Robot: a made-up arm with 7 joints. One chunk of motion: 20 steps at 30 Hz.
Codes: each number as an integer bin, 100 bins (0 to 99) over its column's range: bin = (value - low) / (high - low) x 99, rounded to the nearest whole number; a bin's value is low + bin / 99 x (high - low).
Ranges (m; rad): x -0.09..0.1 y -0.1..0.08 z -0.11..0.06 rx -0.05..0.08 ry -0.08..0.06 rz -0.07..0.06
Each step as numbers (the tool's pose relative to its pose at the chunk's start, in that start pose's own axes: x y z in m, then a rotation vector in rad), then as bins.
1 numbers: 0.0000 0.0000 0.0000 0.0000 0.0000 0.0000
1 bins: 47 55 64 38 57 53
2 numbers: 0.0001 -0.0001 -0.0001 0.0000 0.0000 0.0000
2 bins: 47 55 64 38 57 53
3 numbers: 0.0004 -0.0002 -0.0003 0.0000 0.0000 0.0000
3 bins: 47 55 64 38 57 53
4 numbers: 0.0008 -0.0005 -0.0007 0.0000 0.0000 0.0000
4 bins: 47 55 64 38 57 53
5 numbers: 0.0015 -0.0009 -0.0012 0.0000 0.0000 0.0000
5 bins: 48 55 63 38 57 53
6 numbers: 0.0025 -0.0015 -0.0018 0.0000 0.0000 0.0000
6 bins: 48 54 63 38 57 53
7 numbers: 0.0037 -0.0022 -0.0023 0.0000 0.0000 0.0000
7 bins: 49 54 63 38 57 53
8 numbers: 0.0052 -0.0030 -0.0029 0.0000 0.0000 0.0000
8 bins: 50 53 62 38 57 53
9 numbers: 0.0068 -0.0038 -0.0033 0.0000 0.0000 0.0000
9 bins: 50 53 62 38 57 53
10 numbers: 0.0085 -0.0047 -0.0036 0.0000 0.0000 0.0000
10 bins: 51 52 62 38 57 53
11 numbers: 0.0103 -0.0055 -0.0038 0.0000 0.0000 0.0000
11 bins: 52 52 62 38 57 53
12 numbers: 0.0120 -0.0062 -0.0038 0.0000 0.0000 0.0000
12 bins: 53 52 62 38 57 53
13 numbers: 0.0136 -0.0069 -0.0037 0.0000 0.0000 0.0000
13 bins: 54 51 62 38 57 53
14 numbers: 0.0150 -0.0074 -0.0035 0.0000 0.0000 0.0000
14 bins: 55 51 62 38 57 53
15 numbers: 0.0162 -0.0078 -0.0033 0.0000 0.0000 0.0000
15 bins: 55 51 62 38 57 53
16 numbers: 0.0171 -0.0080 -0.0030 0.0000 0.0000 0.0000
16 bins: 56 51 62 38 57 53
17 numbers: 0.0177 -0.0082 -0.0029 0.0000 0.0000 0.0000
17 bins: 56 50 62 38 57 53
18 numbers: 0.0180 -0.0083 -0.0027 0.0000 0.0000 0.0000
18 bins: 56 50 62 38 57 53
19 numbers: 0.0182 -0.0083 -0.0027 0.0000 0.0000 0.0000
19 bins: 56 50 62 38 57 53
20 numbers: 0.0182 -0.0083 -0.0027 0.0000 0.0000 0.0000
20 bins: 56 50 62 38 57 53
